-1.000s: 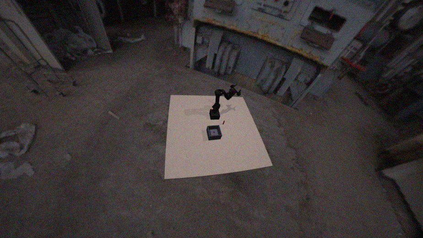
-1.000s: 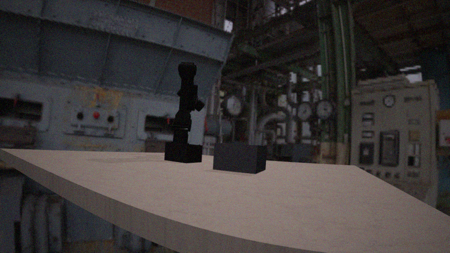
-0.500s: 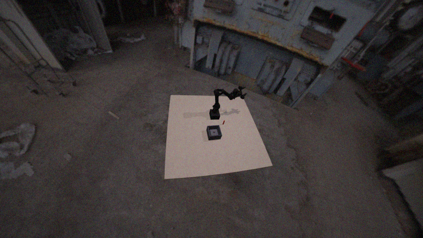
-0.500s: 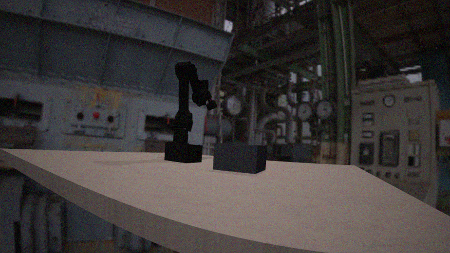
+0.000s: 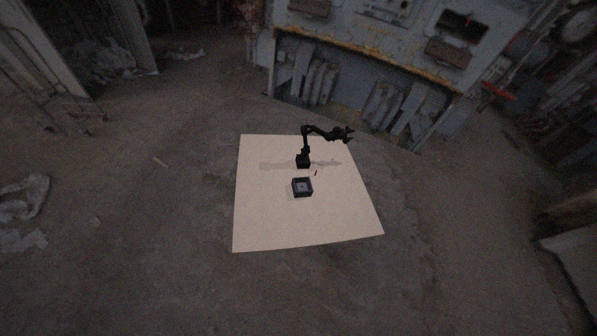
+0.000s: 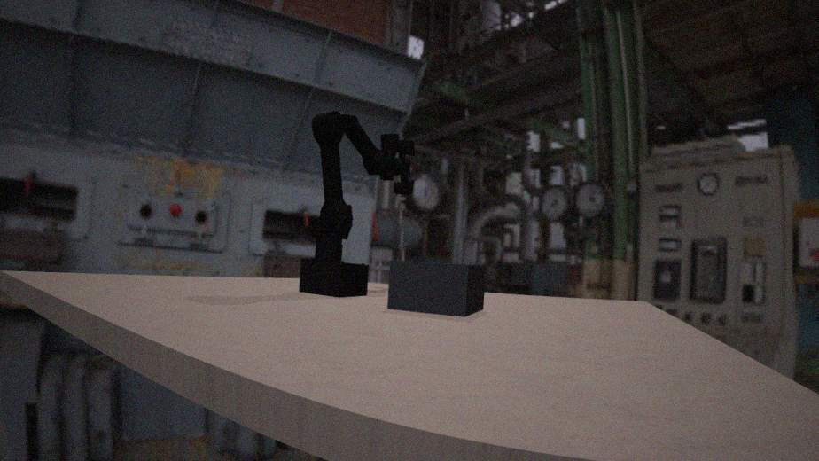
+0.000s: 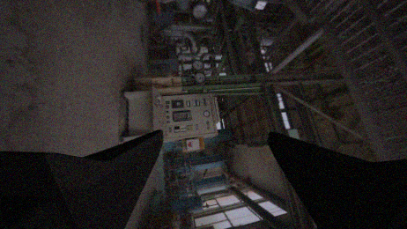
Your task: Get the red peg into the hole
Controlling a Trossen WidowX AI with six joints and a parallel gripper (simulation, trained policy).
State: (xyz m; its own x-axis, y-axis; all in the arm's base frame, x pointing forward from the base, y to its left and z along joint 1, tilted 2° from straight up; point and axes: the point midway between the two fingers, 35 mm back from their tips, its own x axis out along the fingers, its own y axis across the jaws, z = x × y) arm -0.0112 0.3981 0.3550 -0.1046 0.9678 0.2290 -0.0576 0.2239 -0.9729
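Now: gripper tip 40 cm above the red peg, 31 cm to the left of it and 17 cm short of it. The rest, counted from my gripper tip: dark grey box: 47 cm to the right, 41 cm below, 35 cm ahead.
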